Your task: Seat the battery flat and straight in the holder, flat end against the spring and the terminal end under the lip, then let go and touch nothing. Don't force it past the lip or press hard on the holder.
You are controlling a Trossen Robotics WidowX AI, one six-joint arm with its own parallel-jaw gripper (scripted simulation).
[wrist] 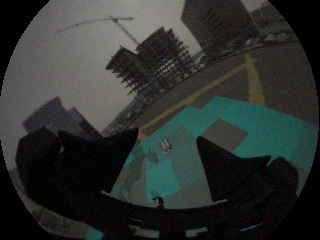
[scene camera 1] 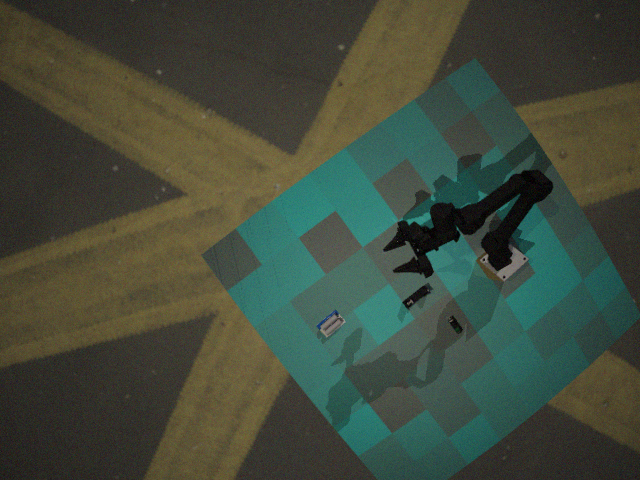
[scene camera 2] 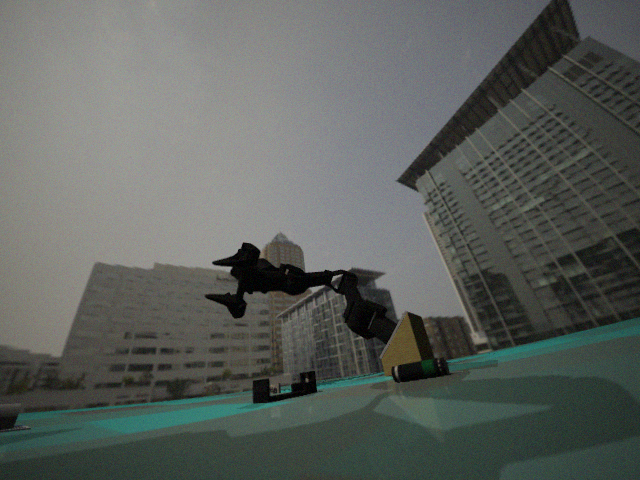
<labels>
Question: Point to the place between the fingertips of the gripper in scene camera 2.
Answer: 208,280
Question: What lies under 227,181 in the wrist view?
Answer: The gripper.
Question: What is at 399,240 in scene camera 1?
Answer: The gripper.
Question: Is the gripper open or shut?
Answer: Open.
</labels>
